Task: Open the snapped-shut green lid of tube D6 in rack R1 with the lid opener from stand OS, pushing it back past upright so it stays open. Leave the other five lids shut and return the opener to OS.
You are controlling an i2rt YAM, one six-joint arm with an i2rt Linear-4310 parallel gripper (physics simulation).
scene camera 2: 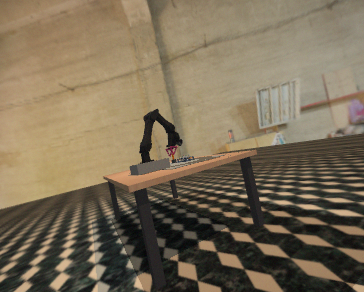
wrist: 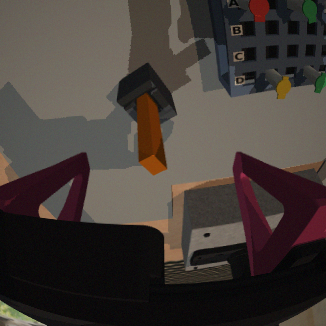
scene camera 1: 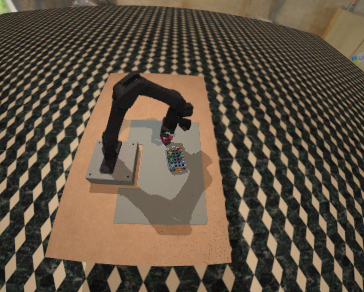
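Seen in the pictures: gripper, fingertip midpoint: point(scene camera 2: 171, 155) point(wrist: 160, 159) point(scene camera 1: 164, 136); arm's base, link origin: point(scene camera 2: 146, 162) point(wrist: 242, 247) point(scene camera 1: 111, 156).
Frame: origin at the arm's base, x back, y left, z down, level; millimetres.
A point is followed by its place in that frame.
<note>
The orange opener point(wrist: 150, 135) @[x -290, y 162, z -7 mm] point(scene camera 2: 173, 159) @[x -278, y 156, z 32 mm] stands upright in the small dark stand OS point(wrist: 135, 82) @[x -299, y 170, z 40 mm]. My gripper point(wrist: 160, 159) @[x -269, y 157, z -7 mm] point(scene camera 1: 166, 139) @[x -269, y 157, z -7 mm] point(scene camera 2: 171, 150) @[x -269, y 157, z -7 mm] is open above it, with the opener's top between the spread magenta fingers in the wrist view and free space on both sides. The blue-grey rack R1 point(wrist: 260, 66) @[x -316, y 81, z 34 mm] point(scene camera 1: 176, 161) @[x -348, y 26, z 34 mm] is at the upper right of the wrist view, partly cut off. A red lid point(wrist: 259, 8) @[x -360, y 102, z 15 mm] and a green lid point(wrist: 310, 11) @[x -370, y 64, z 15 mm] are in row A; a yellow lid point(wrist: 283, 87) @[x -310, y 69, z 15 mm] and a green lid point(wrist: 320, 83) @[x -319, y 32, z 15 mm] are in row D. D6 cannot be made out.
The grey base point(scene camera 1: 130, 162) @[x -111, y -23, z 1 mm] point(scene camera 2: 150, 166) @[x 11, y -134, z 28 mm] point(wrist: 215, 210) @[x -123, y 79, z 27 mm] of the arm stands left of the rack in scene camera 1. A grey mat point(scene camera 1: 125, 212) @[x -122, y -265, z 64 mm] point(wrist: 45, 75) @[x -305, y 245, z 64 mm] lies under rack and stand on the wooden table point(scene camera 1: 80, 225) @[x 87, y -358, z 67 mm] point(scene camera 2: 120, 181) @[x 227, y -238, z 67 mm].
</note>
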